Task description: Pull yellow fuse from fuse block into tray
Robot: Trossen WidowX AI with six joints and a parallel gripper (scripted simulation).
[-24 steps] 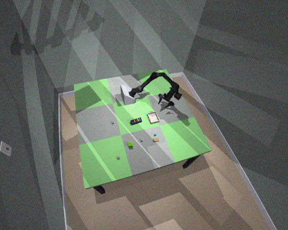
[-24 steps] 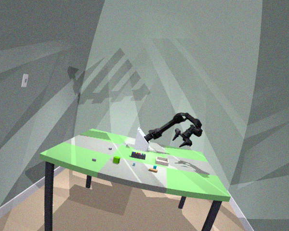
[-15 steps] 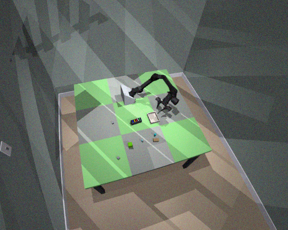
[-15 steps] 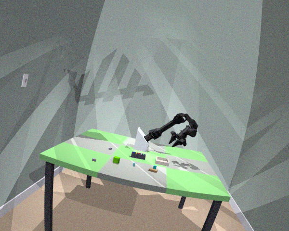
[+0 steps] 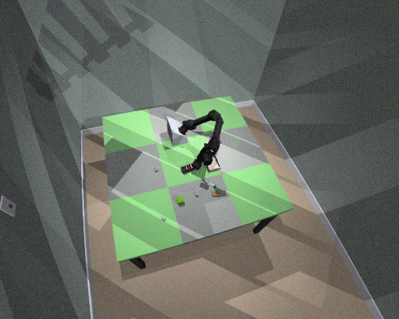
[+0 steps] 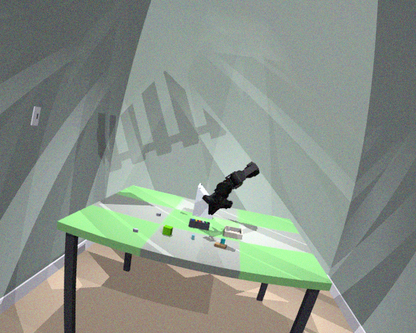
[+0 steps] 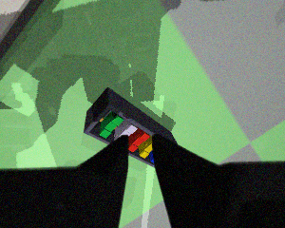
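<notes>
Now: gripper tip 70 mm to the left of the yellow fuse, 70 mm above it and 30 mm past it. Round my gripper tip: red fuse (70 mm below, 50 mm to the right, 30 mm behind); then tray (150 mm to the left, 90 mm below, 40 mm behind); then blue fuse (90 mm to the right, 70 mm below, 20 mm behind).
</notes>
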